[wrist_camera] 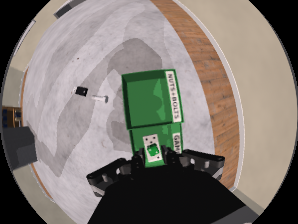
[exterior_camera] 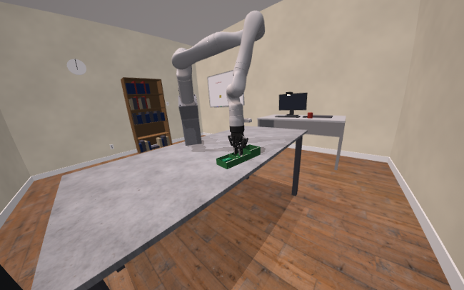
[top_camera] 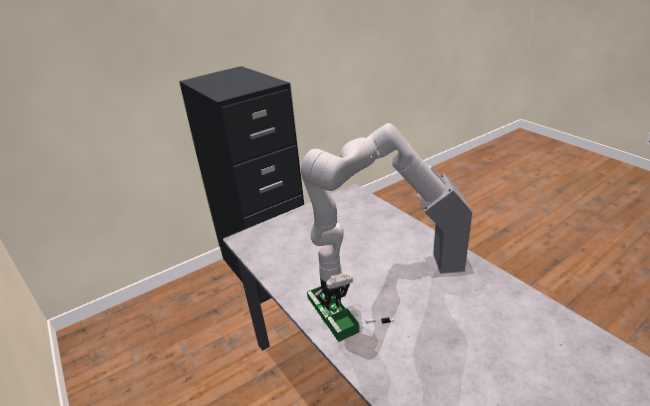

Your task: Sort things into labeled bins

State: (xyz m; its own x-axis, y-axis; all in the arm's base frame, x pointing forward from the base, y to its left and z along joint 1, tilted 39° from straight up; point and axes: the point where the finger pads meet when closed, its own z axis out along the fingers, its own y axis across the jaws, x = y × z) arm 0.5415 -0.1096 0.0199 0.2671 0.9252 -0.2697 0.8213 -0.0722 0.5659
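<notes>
The small green cube lies 2 cm below my hand. The rest, counted from my hand: white piece 3 cm below; then grey pin 12 cm to the left, 5 cm behind, 4 cm below; then green bin row 2 cm below, 1 cm ahead.
</notes>
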